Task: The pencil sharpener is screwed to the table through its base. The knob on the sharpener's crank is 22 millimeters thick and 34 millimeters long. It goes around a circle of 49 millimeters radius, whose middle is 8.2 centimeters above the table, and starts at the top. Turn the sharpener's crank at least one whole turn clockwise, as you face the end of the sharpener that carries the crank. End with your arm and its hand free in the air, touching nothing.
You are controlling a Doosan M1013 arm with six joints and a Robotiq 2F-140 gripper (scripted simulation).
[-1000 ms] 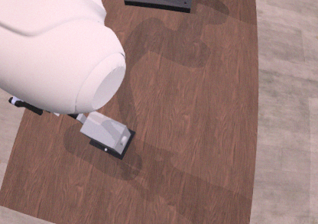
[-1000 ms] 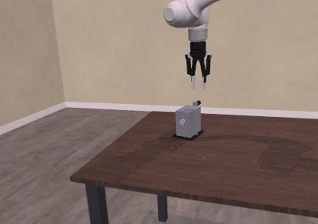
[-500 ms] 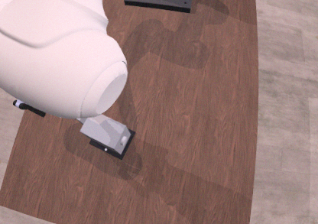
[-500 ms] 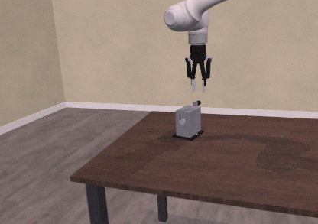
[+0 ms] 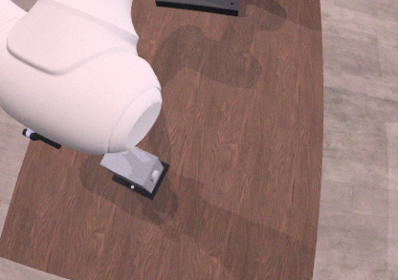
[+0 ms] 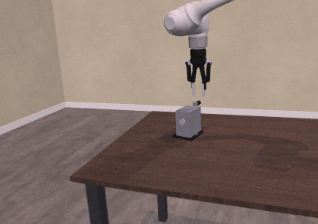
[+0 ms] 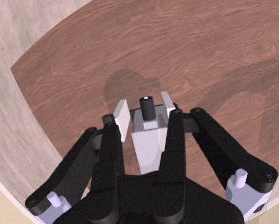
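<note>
My gripper is now 70 mm above the dark crank knob and 20 mm to the right of it.
</note>
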